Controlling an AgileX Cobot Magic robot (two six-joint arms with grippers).
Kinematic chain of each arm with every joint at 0, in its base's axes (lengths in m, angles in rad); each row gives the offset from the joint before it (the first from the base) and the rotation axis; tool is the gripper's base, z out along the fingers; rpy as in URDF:
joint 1: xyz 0 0 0.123 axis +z
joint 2: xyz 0 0 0 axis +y
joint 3: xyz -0.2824 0 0.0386 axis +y
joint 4: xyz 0.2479 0 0.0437 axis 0.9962 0 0.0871
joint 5: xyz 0 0 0 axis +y
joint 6: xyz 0.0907 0 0.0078 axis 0.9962 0 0.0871
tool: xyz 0 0 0 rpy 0 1.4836 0
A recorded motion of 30 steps. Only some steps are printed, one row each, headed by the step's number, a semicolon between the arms.
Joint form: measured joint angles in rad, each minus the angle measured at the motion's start. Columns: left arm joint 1, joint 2, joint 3, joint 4, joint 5, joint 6; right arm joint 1, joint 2, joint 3, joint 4, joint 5, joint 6.
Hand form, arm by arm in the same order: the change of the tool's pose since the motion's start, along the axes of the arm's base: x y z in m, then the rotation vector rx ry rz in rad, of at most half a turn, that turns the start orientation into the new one. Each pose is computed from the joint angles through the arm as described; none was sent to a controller.
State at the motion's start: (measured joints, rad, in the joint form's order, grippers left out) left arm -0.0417 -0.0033 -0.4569 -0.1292 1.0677 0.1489; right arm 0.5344 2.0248 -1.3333 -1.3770 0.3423 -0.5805
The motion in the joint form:
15: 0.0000 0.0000 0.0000 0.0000 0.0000 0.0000; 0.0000 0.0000 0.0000 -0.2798 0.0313 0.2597
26: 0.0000 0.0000 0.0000 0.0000 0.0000 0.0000; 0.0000 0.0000 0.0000 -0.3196 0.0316 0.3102
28: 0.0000 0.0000 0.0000 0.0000 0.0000 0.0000; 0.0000 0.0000 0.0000 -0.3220 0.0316 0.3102
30: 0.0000 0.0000 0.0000 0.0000 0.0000 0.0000; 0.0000 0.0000 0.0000 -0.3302 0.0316 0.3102
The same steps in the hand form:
15: 0.0000 0.0000 0.0000 0.0000 0.0000 0.0000; 0.0052 -0.0006 0.0078 0.0020 -0.1022 -0.0089
26: 0.0000 0.0000 0.0000 0.0000 0.0000 0.0000; 0.0057 -0.0001 0.0089 0.0172 -0.1144 -0.0124
28: 0.0000 0.0000 0.0000 0.0000 0.0000 0.0000; 0.0058 -0.0001 0.0089 0.0156 -0.1154 -0.0109
30: 0.0000 0.0000 0.0000 0.0000 0.0000 0.0000; 0.0059 0.0001 0.0092 0.0101 -0.1188 -0.0059

